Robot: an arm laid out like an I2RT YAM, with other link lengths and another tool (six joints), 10 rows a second.
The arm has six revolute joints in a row. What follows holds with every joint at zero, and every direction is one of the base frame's. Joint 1 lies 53.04 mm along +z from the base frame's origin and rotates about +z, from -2.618 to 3.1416 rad. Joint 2 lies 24.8 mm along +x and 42.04 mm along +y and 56.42 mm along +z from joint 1 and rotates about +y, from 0 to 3.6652 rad. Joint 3 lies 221.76 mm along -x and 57.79 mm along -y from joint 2 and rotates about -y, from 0 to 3.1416 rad. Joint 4 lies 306.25 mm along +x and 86 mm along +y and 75 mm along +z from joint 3 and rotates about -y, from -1.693 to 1.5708 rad. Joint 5 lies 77.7 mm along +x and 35.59 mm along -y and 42.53 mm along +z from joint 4 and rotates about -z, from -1.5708 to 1.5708 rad. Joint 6 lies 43.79 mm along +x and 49.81 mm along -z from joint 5 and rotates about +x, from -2.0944 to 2.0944 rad. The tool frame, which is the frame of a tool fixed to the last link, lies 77 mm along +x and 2 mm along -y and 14 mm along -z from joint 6; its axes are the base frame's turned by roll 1.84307, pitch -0.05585 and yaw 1.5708 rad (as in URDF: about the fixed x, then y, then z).
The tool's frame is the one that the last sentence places.
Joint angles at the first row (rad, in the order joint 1, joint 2, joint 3, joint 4, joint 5, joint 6):
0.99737, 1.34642, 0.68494, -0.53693, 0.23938, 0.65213
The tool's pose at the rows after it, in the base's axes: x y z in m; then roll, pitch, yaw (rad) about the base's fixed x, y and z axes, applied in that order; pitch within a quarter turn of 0, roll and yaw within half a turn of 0:
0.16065 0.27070 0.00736 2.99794 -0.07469 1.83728
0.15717 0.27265 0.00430 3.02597 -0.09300 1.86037
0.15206 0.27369 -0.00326 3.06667 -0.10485 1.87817
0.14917 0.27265 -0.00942 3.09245 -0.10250 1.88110
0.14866 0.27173 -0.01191 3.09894 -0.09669 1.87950
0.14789 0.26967 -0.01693 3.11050 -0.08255 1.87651
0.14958 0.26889 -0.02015 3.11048 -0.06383 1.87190
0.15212 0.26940 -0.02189 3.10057 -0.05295 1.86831
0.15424 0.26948 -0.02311 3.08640 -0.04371 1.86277
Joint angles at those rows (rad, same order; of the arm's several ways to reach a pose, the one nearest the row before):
0.98668, 1.33839, 0.68454, -0.55180, 0.21687, 0.63992
0.98478, 1.34719, 0.68456, -0.54951, 0.17720, 0.62544
0.98516, 1.37311, 0.68533, -0.54686, 0.13714, 0.61704
0.98517, 1.39412, 0.68532, -0.54722, 0.12188, 0.61628
0.98517, 1.40290, 0.68532, -0.54721, 0.12265, 0.61704
0.98517, 1.42121, 0.68571, -0.54721, 0.12684, 0.61781
0.98515, 1.44218, 0.69373, -0.54609, 0.14209, 0.61817
0.98516, 1.45593, 0.69908, -0.53693, 0.15736, 0.61818
0.98630, 1.46240, 0.69908, -0.52588, 0.17491, 0.62085

